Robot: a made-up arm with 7 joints. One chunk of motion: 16 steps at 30 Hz.
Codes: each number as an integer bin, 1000 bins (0 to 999) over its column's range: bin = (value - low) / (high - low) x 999, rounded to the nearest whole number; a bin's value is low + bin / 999 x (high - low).
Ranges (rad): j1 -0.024..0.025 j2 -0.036..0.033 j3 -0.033..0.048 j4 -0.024..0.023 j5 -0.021..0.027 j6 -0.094..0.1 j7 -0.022..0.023
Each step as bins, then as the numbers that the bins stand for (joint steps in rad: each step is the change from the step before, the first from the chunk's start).
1 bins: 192 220 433 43 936 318 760
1 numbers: -0.01458 -0.02080 0.00211 -0.02198 0.02397 -0.03225 0.01223
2 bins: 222 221 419 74 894 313 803
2 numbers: -0.01311 -0.02074 0.00097 -0.02052 0.02195 -0.03322 0.01417
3 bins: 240 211 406 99 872 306 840
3 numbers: -0.01223 -0.02143 -0.00008 -0.01934 0.02090 -0.03458 0.01584
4 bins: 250 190 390 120 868 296 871
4 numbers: -0.01174 -0.02288 -0.00138 -0.01835 0.02071 -0.03652 0.01723
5 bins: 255 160 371 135 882 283 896
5 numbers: -0.01149 -0.02495 -0.00292 -0.01765 0.02138 -0.03904 0.01836
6 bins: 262 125 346 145 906 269 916
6 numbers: -0.01115 -0.02737 -0.00495 -0.01718 0.02253 -0.04176 0.01926
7 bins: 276 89 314 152 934 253 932
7 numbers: -0.01046 -0.02985 -0.00754 -0.01685 0.02388 -0.04487 0.01998
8 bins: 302 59 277 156 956 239 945
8 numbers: -0.00919 -0.03192 -0.01054 -0.01666 0.02493 -0.04759 0.02057
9 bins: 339 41 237 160 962 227 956
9 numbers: -0.00737 -0.03317 -0.01378 -0.01647 0.02522 -0.04992 0.02106
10 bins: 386 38 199 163 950 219 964
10 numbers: -0.00507 -0.03338 -0.01686 -0.01633 0.02465 -0.05147 0.02142
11 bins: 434 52 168 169 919 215 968
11 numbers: -0.00271 -0.03241 -0.01938 -0.01605 0.02316 -0.05225 0.02160
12 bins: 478 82 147 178 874 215 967
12 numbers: -0.00055 -0.03034 -0.02108 -0.01563 0.02099 -0.05225 0.02156
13 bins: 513 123 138 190 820 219 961
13 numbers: 0.00116 -0.02750 -0.02181 -0.01506 0.01840 -0.05147 0.02129
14 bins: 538 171 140 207 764 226 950
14 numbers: 0.00239 -0.02419 -0.02165 -0.01426 0.01571 -0.05011 0.02079
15 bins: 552 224 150 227 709 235 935
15 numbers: 0.00308 -0.02053 -0.02084 -0.01332 0.01307 -0.04836 0.02012
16 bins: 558 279 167 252 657 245 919
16 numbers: 0.00337 -0.01673 -0.01946 -0.01214 0.01057 -0.04642 0.01940
